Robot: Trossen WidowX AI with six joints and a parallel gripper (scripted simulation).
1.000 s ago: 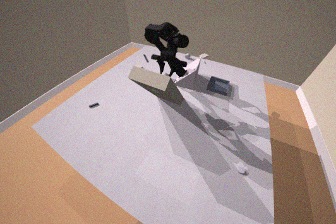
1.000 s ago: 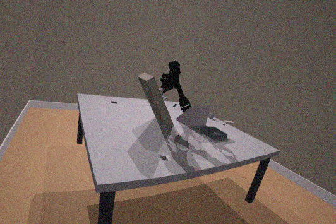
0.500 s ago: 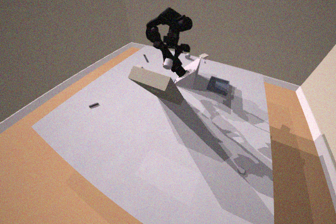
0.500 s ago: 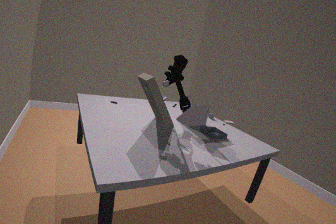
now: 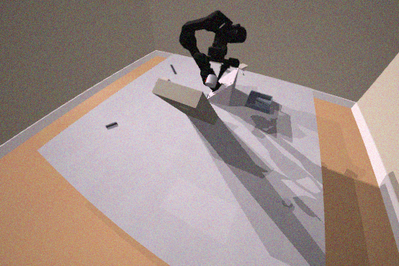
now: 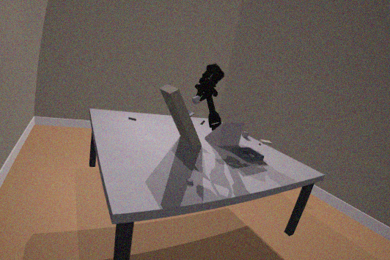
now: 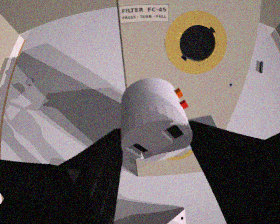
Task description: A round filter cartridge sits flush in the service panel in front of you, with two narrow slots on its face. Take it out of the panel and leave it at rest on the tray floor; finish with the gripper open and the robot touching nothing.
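The blue-grey tray lies 340 mm behind my gripper tip, 280 mm below it and 190 mm to the left of it. Also, from my gripper tip: round filter cartridge right at my gripper tip; then beige service panel 110 mm below, 70 mm ahead, 50 mm to the right; then small dark bar 460 mm to the right, 300 mm ahead, 290 mm below.
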